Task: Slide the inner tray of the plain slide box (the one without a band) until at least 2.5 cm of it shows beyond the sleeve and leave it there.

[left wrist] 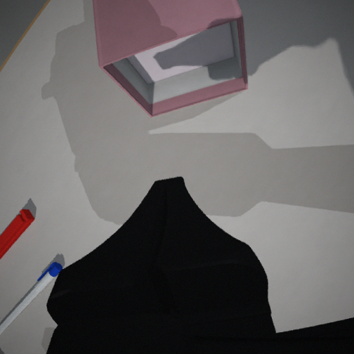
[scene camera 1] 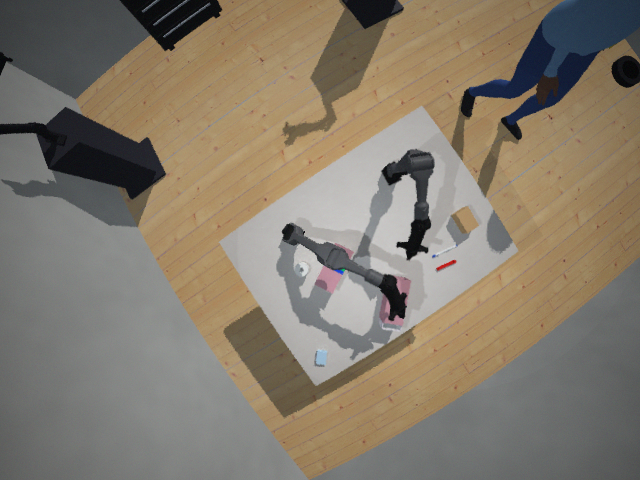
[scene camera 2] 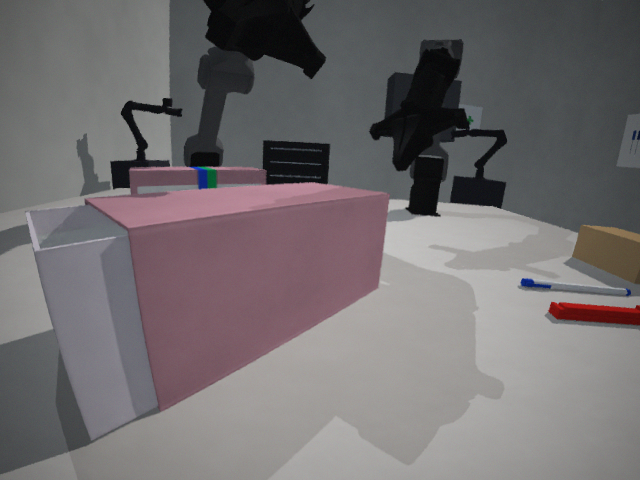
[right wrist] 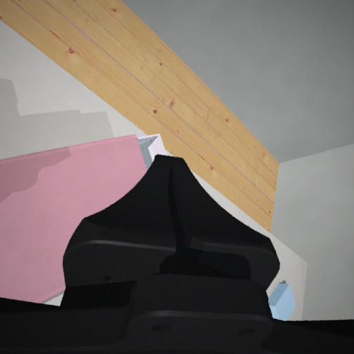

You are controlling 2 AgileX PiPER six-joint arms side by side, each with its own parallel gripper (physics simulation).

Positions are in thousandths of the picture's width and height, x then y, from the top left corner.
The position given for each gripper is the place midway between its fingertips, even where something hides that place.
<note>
In view: the left gripper (scene camera 2: 624, 345), the right gripper (scene camera 2: 345, 64) and a white-and-blue pen (scene camera 2: 820, 589).
The left gripper is seen too in the left wrist view (left wrist: 487, 552). The right gripper is seen too in the right wrist view (right wrist: 470, 490). The right wrist view misses the white-and-blue pen: it is out of frame.
</note>
